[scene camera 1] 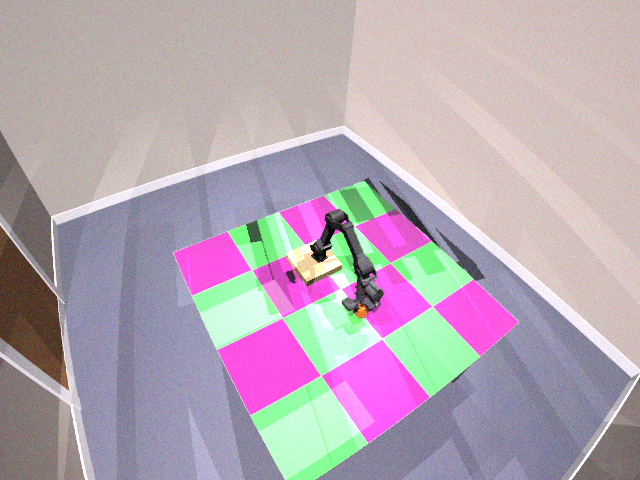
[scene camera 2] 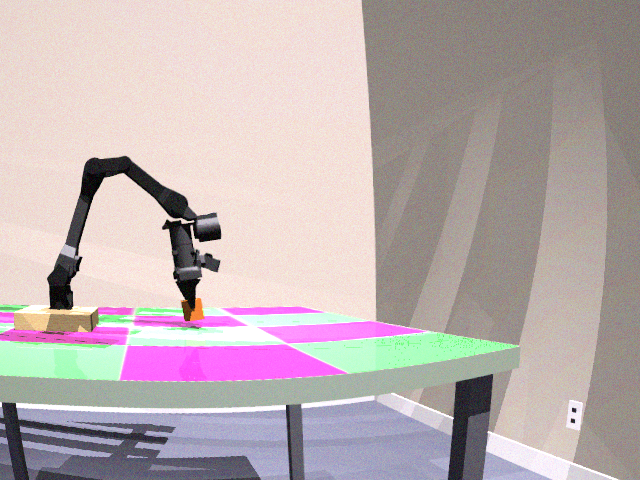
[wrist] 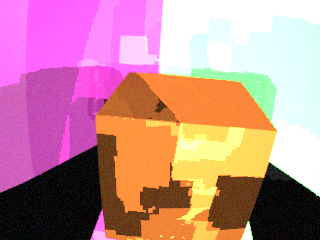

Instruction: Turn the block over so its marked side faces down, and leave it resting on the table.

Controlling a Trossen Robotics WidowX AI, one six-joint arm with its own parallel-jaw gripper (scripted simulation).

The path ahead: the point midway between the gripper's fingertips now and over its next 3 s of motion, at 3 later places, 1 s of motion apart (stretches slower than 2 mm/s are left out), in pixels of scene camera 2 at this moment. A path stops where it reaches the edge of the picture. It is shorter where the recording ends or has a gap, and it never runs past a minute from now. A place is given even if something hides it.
My gripper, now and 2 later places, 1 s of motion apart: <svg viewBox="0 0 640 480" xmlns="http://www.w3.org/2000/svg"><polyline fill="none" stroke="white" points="192,307 195,306 202,313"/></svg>
